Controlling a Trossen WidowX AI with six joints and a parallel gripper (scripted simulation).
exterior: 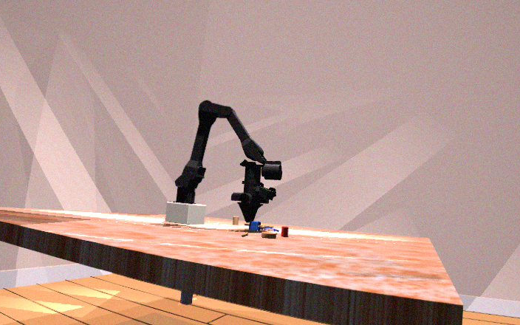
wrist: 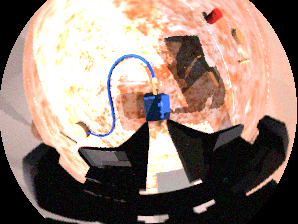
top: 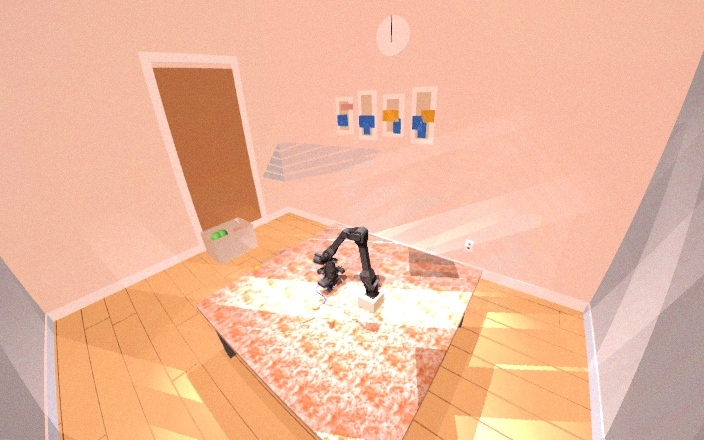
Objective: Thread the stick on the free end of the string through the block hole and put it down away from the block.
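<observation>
My gripper tip is 4 cm short of the thin wooden stick and 1 cm above it. From my gripper tip the other things lie so: red cylinder: 20 cm ahead, 11 cm to the right, 1 cm below; then round button: 3 cm behind, 16 cm to the left, 2 cm below; then tan block: 19 cm behind, 18 cm to the left, 1 cm below.
</observation>
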